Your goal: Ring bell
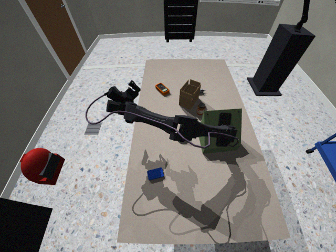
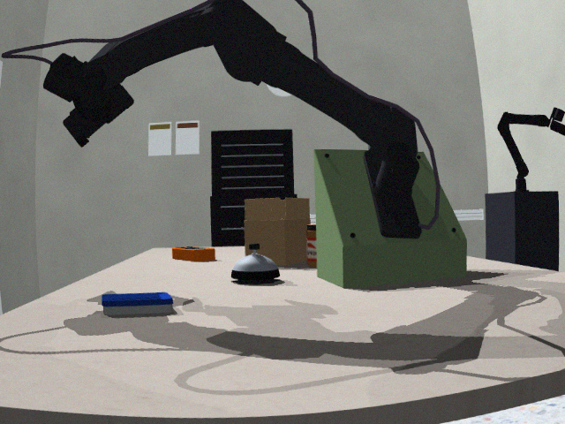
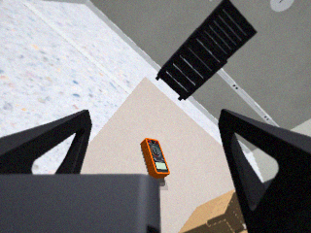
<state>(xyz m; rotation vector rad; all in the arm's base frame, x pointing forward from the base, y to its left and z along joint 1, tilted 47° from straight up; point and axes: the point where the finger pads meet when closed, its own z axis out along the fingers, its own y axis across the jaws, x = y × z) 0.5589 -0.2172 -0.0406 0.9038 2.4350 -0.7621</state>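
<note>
Now: the bell button 31 cm behind my hand, 27 cm below it and 13 cm to the left of it. Also, from my hand: cardboard box (39 cm behind, 26 cm below, 20 cm to the right); then bell (31 cm behind, 28 cm below, 13 cm to the left); then blue block (39 cm to the left, 31 cm below, 15 cm behind).
</note>
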